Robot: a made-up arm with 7 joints.
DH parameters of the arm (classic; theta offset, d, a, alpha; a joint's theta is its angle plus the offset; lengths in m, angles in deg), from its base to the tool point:
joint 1: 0 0.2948 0 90
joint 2: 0 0.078 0 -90
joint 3: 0 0.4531 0.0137 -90
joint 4: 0 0.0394 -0.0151 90
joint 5: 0 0.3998 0 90
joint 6: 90 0.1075 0.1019 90
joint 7: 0 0.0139 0 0
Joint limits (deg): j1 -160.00..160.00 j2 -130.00..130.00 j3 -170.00..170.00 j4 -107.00..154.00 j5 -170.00..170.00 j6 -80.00..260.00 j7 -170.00..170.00
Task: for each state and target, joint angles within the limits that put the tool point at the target. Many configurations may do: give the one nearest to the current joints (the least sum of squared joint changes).
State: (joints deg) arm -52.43 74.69 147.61 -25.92 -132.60 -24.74 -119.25
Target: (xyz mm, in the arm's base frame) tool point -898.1 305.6 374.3
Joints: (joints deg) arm -36.68 92.63 140.36 -14.77 -136.90 -18.10 -119.25
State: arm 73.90 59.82 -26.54 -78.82 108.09 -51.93 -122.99
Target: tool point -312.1 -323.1 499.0
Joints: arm 91.36 31.37 -42.15 -107.00 127.72 -72.33 -122.99
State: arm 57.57 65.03 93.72 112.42 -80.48 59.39 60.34
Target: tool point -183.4 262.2 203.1
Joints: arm 10.93 81.70 92.21 148.35 -83.35 49.68 60.34
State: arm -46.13 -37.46 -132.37 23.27 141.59 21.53 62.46
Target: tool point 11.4 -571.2 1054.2
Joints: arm -47.39 -37.87 -132.13 27.46 141.09 22.78 62.46
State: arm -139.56 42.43 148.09 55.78 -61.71 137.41 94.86
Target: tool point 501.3 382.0 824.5
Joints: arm -146.97 37.99 147.65 46.19 -60.66 127.74 94.86
